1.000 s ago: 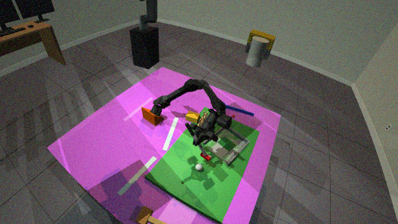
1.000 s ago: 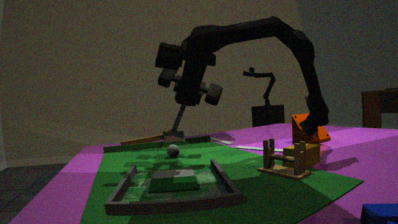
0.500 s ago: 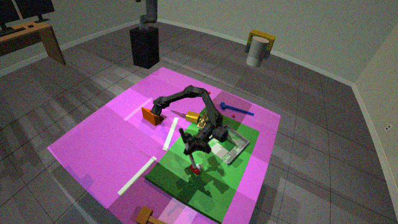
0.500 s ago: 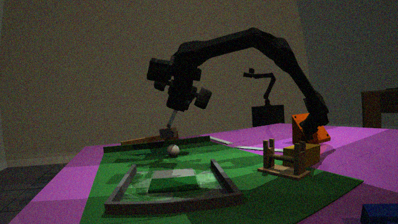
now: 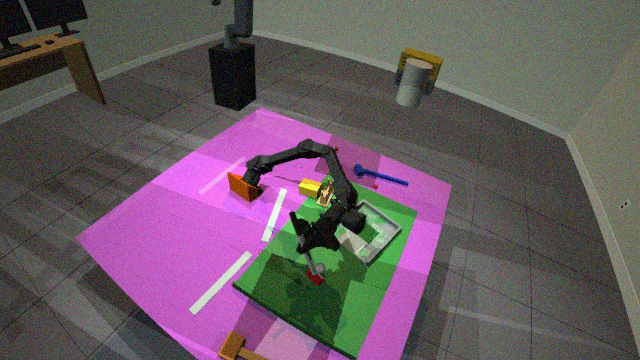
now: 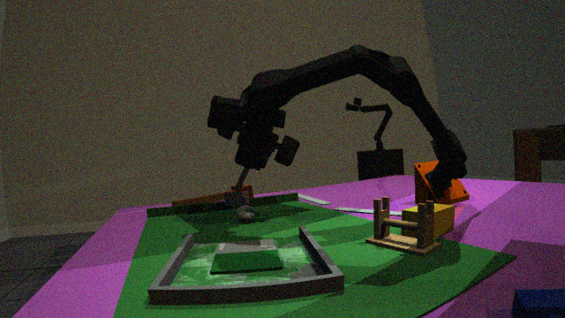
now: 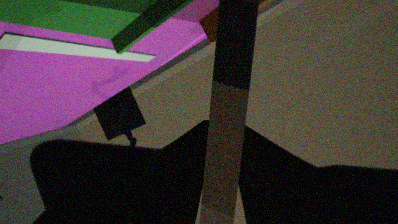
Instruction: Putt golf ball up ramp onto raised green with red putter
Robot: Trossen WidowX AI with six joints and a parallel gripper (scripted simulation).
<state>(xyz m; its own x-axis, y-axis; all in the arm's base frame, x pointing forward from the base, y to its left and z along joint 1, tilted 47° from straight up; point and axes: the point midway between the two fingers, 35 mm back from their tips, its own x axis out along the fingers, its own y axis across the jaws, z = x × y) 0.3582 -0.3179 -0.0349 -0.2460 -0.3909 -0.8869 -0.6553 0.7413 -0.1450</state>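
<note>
My gripper tip is 70 mm short of the white golf ball, 60 mm to the right of it and 150 mm above it. Round my gripper tip: red putter (20 mm ahead, 30 mm to the left, 20 mm below); green mat (90 mm ahead, 200 mm to the left, 170 mm below); small wooden rack (60 mm behind, 420 mm to the left, 140 mm below).
</note>
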